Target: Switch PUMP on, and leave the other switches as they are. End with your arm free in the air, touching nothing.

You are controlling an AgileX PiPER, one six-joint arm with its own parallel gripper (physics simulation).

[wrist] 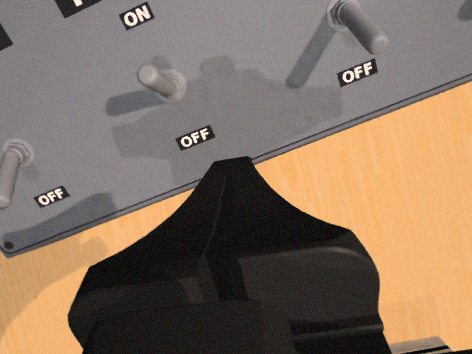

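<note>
The grey switch panel (280,65) fills the upper part of the wrist view. Its middle switch (162,82) has its lever tilted up and left, toward the ON label (137,16) and away from the OFF label (195,137) below it. The left switch (11,175) and the right switch (361,30) tilt down toward their OFF labels. The name plate (77,4) at the top left is cut off, so I cannot read which switch is PUMP. My gripper (235,182) is shut and empty. Its tip shows over the panel's lower edge, below the middle switch and apart from all the levers.
A wooden table top (400,200) lies below and right of the panel. A screw (8,245) sits in the panel's lower left corner. A grey object (420,345) shows in part at the bottom right. Shadows fall across the panel.
</note>
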